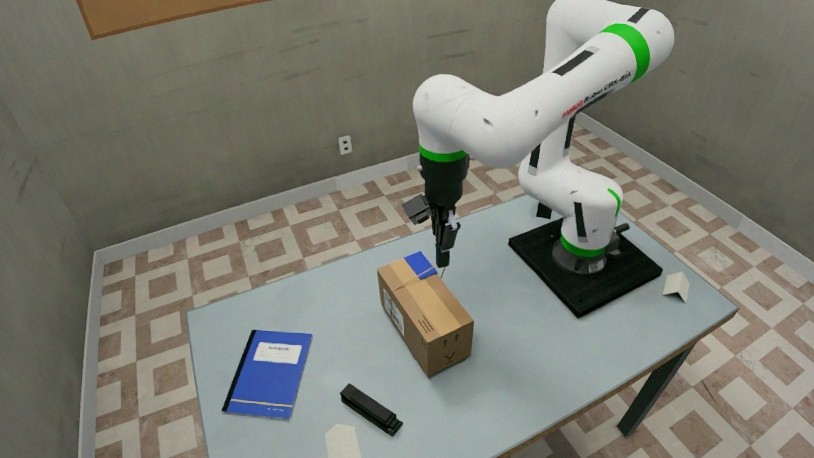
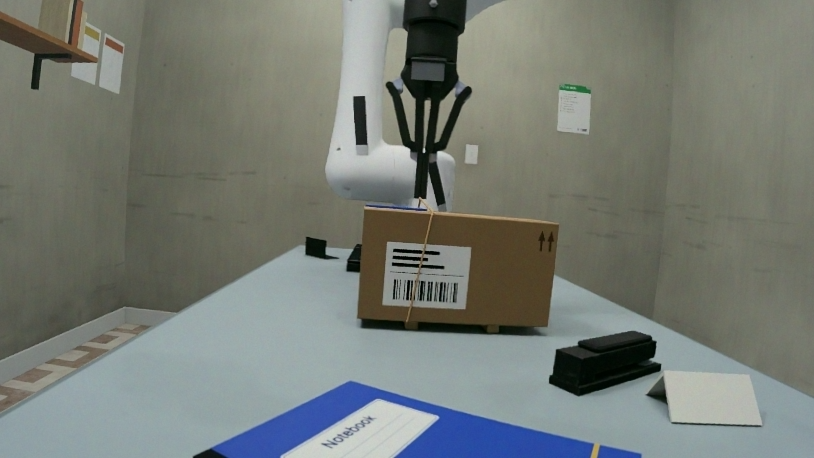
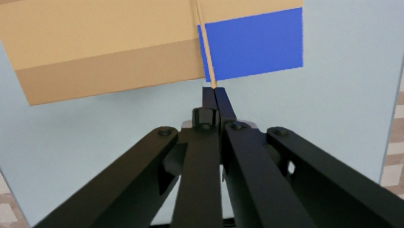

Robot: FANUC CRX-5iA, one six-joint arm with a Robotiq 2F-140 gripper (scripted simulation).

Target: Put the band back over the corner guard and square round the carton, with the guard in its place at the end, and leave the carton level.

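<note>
My gripper is visible in the pictures, including image 1 and image 3. Also visible: a brown carton, a blue corner guard, a black stapler and a blue notebook.
</note>
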